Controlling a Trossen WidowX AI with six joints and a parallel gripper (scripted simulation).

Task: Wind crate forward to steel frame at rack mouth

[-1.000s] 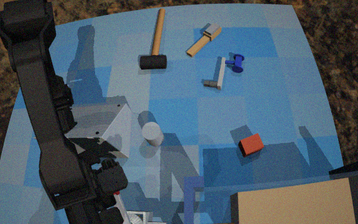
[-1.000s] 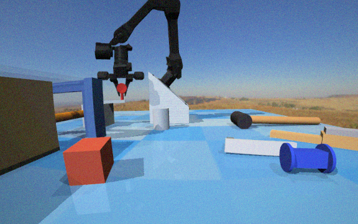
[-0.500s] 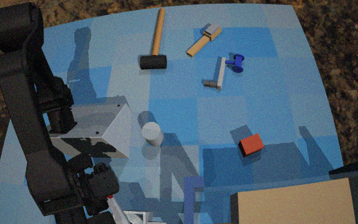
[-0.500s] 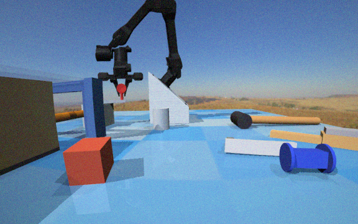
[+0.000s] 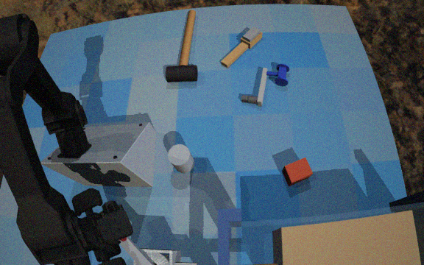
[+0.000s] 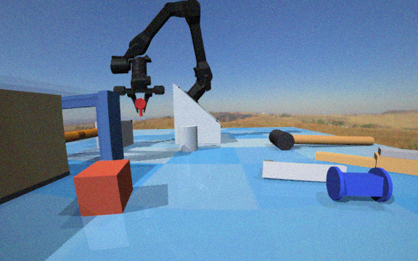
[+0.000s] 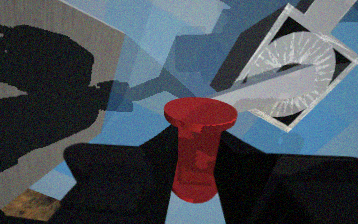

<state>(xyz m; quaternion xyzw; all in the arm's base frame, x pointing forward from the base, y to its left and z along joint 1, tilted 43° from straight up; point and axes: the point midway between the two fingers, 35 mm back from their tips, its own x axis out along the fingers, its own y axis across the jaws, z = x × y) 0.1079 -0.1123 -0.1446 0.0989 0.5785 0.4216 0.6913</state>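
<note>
Right now my gripper tip is 80 mm above the winch, 70 mm to the left of it and 60 mm short of it. Also, from my gripper tip: crank with blue grip: 450 mm to the left, 350 mm ahead, 100 mm below; then frame: 240 mm ahead, 60 mm to the right, 10 mm below; then red grip: 20 mm above.
</note>
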